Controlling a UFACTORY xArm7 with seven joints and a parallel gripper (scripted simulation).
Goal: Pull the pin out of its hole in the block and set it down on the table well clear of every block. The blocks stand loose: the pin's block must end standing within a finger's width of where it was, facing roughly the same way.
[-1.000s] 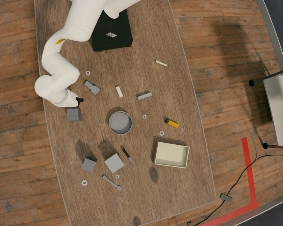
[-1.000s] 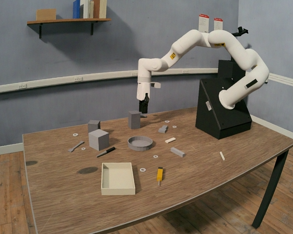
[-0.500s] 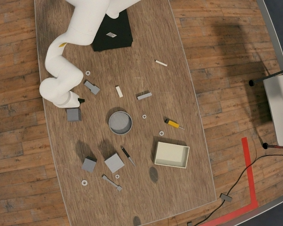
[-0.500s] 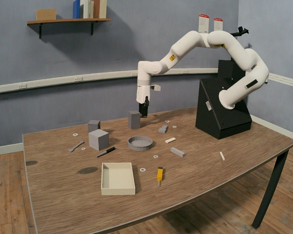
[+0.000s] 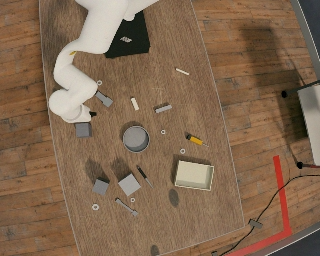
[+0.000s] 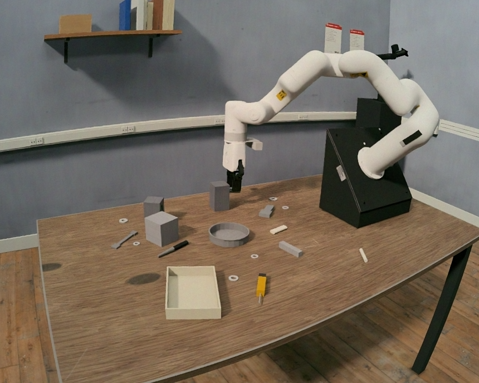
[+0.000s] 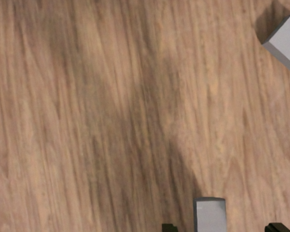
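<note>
Now: the grey pin 3 cm below my hand and 1 cm ahead of it. The rest, counted from my hand: tall grey block (4 cm ahead, 3 cm below); round grey dish (22 cm to the left, 11 cm ahead, 7 cm below); white cylinder (23 cm to the left, 8 cm below, 5 cm behind).
</note>
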